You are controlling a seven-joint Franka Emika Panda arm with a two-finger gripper.
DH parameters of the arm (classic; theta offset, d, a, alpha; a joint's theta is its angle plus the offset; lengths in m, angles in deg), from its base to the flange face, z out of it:
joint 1: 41.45 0.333 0 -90
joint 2: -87.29 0 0 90
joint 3: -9.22 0.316 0.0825 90
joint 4: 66.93 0 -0.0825 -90
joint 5: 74.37 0.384 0 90
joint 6: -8.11 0 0.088 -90
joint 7: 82.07 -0.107 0 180
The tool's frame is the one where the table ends.
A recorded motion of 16 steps. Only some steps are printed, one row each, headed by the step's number.
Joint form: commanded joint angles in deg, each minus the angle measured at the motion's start. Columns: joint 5, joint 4, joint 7, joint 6, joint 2, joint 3, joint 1.
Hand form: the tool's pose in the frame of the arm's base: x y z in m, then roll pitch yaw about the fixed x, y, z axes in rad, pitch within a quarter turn. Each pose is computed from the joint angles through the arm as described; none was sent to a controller.
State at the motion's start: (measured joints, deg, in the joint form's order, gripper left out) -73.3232 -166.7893 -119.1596 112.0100 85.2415 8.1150 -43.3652
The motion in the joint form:
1: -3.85 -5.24 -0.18 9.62 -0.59 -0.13 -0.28
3: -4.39 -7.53 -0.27 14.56 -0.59 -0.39 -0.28
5: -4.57 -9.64 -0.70 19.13 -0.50 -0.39 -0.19
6: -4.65 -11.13 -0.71 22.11 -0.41 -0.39 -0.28
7: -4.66 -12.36 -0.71 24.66 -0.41 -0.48 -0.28
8: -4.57 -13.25 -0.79 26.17 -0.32 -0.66 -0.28
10: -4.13 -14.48 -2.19 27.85 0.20 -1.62 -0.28
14: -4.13 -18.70 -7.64 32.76 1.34 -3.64 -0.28
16: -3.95 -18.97 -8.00 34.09 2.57 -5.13 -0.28
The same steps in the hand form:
1: 0.5663 -0.0372 0.5621 -3.0615 -0.1816 -0.7025
3: 0.5697 -0.0400 0.5514 -3.0394 -0.2231 -0.7064
5: 0.5726 -0.0388 0.5409 -3.0135 -0.2562 -0.7128
6: 0.5739 -0.0394 0.5329 -2.9985 -0.2758 -0.7150
7: 0.5746 -0.0400 0.5272 -2.9833 -0.2936 -0.7182
8: 0.5747 -0.0416 0.5215 -2.9753 -0.2993 -0.7240
10: 0.5748 -0.0509 0.5088 -2.9622 -0.2892 -0.7688
14: 0.5702 -0.0701 0.4706 -2.9401 -0.2642 -0.8958
16: 0.5718 -0.0849 0.4587 -2.9396 -0.2599 -0.9283

